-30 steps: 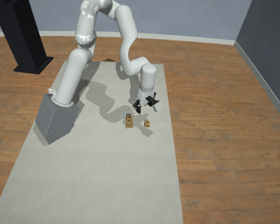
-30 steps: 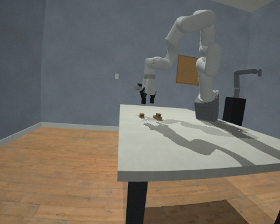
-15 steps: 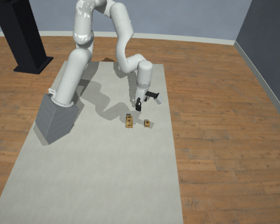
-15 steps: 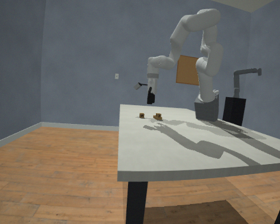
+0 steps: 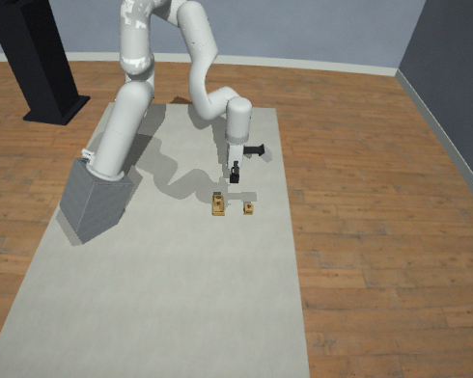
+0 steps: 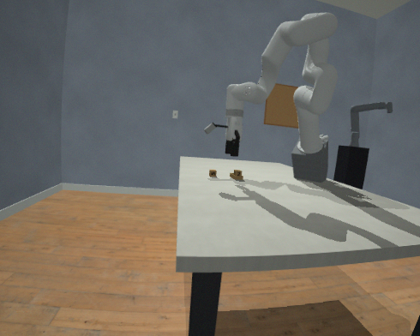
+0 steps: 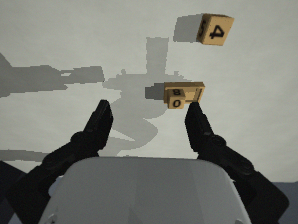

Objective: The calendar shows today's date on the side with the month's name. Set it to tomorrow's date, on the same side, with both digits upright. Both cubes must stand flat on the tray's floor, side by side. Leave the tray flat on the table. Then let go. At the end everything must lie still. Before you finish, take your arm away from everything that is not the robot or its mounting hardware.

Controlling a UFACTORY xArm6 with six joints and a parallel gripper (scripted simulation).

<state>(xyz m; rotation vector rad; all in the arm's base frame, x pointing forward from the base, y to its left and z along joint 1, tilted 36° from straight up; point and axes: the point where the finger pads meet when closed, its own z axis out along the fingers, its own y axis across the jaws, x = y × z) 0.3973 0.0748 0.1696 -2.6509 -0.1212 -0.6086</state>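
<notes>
My hand is 110 mm above the wooden digit cube, 70 mm to the left of it and 70 mm short of it. Round my hand: wooden calendar tray (110 mm below, 80 mm to the right, 40 mm behind).
</notes>
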